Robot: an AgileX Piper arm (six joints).
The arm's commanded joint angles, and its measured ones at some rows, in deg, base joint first. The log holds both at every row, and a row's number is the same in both.
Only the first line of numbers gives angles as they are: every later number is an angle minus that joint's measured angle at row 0.
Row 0, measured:
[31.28 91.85 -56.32 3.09 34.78 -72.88]
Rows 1 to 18, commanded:
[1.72 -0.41 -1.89 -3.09 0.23 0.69]
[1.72 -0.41 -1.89 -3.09 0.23 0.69]
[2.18 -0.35 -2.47 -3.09 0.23 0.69]
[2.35 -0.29 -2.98 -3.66 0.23 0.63]
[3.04 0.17 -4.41 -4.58 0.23 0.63]
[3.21 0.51 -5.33 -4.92 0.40 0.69]
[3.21 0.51 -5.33 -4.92 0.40 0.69]
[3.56 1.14 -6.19 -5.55 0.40 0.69]
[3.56 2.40 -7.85 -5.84 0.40 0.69]
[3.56 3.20 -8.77 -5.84 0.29 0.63]
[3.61 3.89 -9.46 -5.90 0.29 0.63]
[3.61 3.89 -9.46 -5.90 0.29 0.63]
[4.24 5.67 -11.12 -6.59 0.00 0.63]
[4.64 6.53 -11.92 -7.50 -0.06 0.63]
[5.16 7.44 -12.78 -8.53 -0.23 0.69]
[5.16 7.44 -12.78 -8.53 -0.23 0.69]
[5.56 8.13 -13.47 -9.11 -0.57 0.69]
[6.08 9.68 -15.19 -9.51 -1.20 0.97]
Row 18, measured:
[5.27 7.96 -13.12 -8.42 -0.29 0.00]
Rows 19 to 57, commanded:
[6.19 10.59 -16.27 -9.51 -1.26 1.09]
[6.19 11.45 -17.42 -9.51 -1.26 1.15]
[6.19 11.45 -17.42 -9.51 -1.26 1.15]
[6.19 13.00 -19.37 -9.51 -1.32 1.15]
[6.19 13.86 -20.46 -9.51 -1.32 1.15]
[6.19 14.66 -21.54 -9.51 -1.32 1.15]
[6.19 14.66 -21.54 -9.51 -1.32 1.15]
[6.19 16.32 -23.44 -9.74 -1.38 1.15]
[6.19 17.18 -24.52 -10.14 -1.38 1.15]
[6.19 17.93 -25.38 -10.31 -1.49 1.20]
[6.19 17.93 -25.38 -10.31 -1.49 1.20]
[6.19 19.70 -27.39 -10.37 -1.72 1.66]
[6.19 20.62 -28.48 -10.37 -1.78 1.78]
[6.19 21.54 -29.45 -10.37 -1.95 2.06]
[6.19 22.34 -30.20 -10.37 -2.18 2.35]
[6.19 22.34 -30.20 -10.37 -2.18 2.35]
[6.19 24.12 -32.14 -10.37 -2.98 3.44]
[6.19 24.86 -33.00 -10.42 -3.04 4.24]
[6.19 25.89 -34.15 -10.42 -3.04 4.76]
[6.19 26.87 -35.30 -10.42 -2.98 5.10]
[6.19 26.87 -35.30 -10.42 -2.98 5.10]
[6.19 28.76 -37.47 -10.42 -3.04 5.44]
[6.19 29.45 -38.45 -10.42 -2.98 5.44]
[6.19 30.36 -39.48 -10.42 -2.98 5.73]
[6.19 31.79 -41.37 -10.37 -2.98 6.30]
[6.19 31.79 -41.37 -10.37 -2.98 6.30]
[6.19 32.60 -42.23 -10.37 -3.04 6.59]
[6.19 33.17 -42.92 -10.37 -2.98 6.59]
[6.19 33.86 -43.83 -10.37 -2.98 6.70]
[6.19 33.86 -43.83 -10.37 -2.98 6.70]
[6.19 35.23 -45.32 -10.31 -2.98 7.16]
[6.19 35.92 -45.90 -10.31 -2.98 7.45]
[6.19 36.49 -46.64 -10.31 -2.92 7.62]
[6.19 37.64 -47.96 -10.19 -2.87 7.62]
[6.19 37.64 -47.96 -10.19 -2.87 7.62]
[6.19 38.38 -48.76 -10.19 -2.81 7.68]
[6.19 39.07 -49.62 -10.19 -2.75 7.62]
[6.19 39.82 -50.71 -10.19 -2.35 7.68]
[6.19 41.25 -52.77 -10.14 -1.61 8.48]
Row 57, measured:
[5.90 39.70 -50.36 -10.31 -2.81 7.10]
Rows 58 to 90, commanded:
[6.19 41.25 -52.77 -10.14 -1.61 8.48]
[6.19 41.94 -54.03 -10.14 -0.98 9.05]
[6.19 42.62 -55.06 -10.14 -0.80 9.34]
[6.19 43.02 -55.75 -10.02 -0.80 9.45]
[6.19 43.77 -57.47 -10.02 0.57 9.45]
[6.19 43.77 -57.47 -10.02 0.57 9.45]
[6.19 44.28 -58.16 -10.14 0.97 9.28]
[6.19 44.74 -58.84 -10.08 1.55 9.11]
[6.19 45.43 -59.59 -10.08 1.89 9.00]
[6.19 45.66 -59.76 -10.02 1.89 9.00]
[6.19 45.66 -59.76 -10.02 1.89 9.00]
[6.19 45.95 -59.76 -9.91 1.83 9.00]
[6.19 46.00 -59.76 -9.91 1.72 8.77]
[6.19 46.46 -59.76 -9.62 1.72 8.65]
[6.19 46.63 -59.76 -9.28 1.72 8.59]
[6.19 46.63 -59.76 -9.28 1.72 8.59]
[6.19 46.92 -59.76 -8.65 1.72 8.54]
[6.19 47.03 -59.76 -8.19 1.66 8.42]
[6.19 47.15 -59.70 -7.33 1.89 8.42]
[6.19 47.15 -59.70 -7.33 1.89 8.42]
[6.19 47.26 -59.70 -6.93 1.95 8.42]
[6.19 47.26 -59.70 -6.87 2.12 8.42]
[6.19 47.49 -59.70 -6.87 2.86 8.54]
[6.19 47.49 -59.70 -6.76 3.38 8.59]
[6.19 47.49 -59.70 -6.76 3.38 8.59]
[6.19 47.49 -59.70 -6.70 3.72 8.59]
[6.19 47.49 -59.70 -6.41 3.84 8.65]
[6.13 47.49 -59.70 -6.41 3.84 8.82]
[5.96 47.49 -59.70 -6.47 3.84 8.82]
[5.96 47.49 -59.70 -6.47 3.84 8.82]
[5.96 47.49 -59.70 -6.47 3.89 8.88]
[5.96 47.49 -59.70 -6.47 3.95 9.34]
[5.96 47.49 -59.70 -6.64 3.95 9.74]
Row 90, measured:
[5.90 46.98 -59.53 -7.04 3.09 8.88]
